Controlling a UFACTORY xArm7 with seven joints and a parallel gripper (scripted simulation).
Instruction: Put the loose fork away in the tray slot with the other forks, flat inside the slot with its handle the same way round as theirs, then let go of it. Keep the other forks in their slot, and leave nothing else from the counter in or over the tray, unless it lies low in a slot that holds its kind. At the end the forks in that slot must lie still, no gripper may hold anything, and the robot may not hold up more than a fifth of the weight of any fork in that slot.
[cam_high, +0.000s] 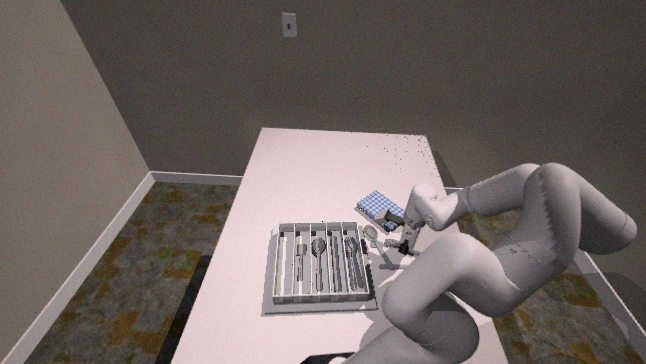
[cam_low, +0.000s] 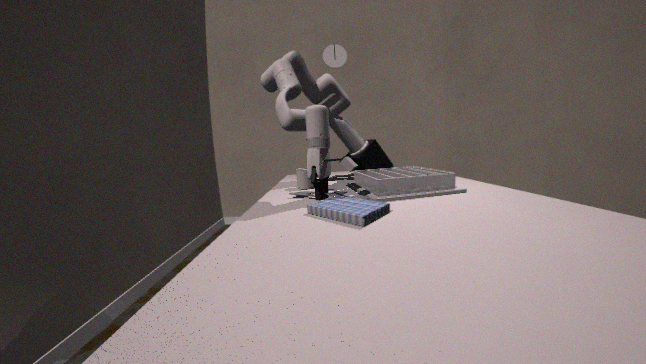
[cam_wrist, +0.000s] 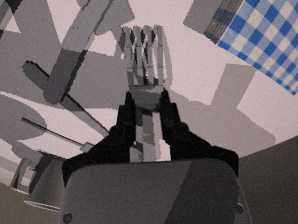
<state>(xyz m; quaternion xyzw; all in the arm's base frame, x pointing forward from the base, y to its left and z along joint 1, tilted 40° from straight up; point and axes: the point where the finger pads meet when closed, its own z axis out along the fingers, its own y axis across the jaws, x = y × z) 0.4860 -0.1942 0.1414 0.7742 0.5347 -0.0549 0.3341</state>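
Now: the tray 310 mm to the left of my hand, 80 mm behind it and 30 mm above it. From my hand the other things lie so: mug 230 mm behind, 50 mm to the right, 20 mm above.
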